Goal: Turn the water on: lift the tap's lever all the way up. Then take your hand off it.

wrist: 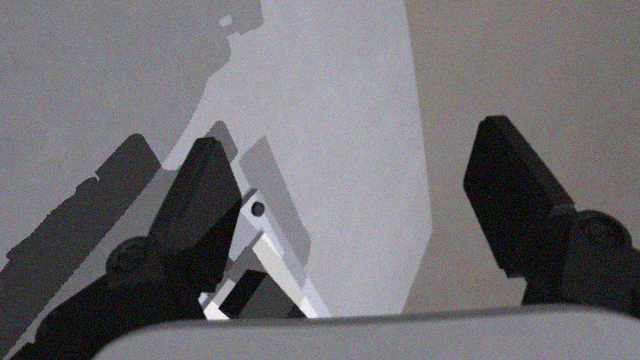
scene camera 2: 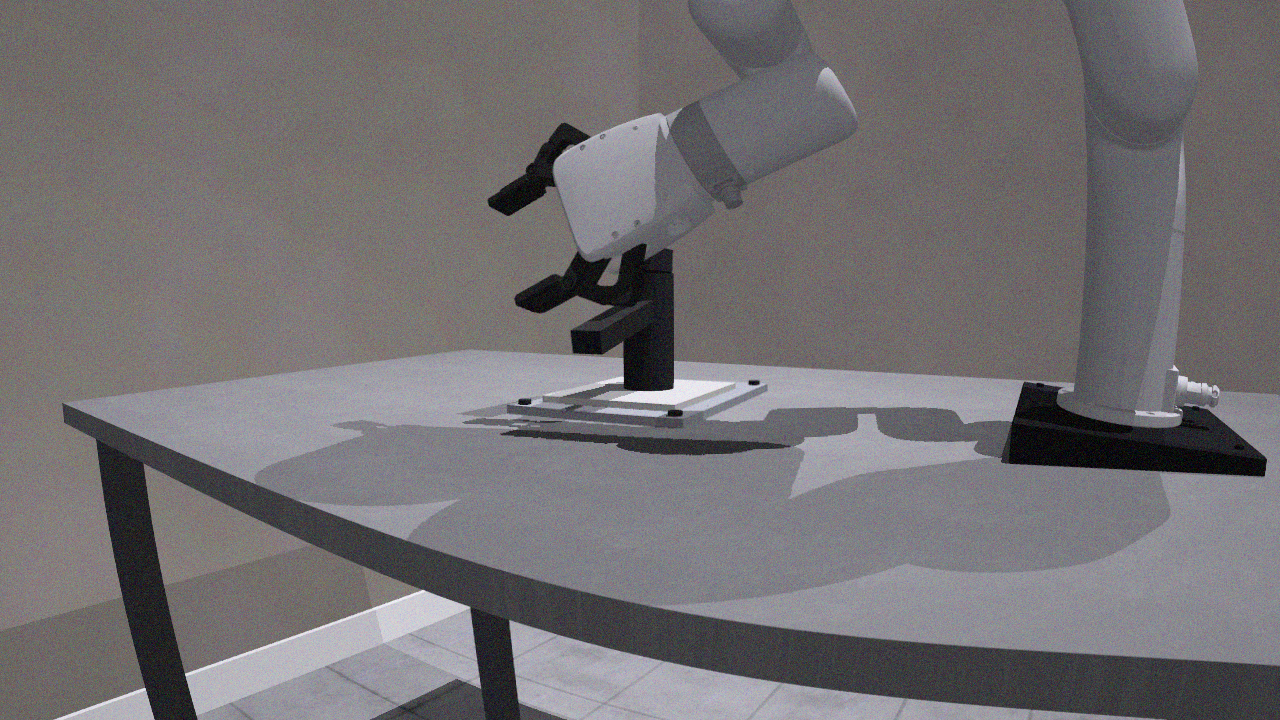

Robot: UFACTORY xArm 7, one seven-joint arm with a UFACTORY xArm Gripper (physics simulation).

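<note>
The black tap stands upright on a white base plate. Its spout points left in the scene view and shows in part at the lower edge of the wrist view. The lever is hidden behind the gripper in the scene view and does not show in the wrist view; its height cannot be told. My gripper is open and empty, tilted down to the left. Its body overlaps the tap's top in the scene view, and its lower finger is above the spout. Contact with the lever cannot be seen.
The grey table carries the tap's plate and, to the right, the robot's black base. The arm reaches over from that side. A wall stands behind the table. Dark bolts sit at the plate's corners.
</note>
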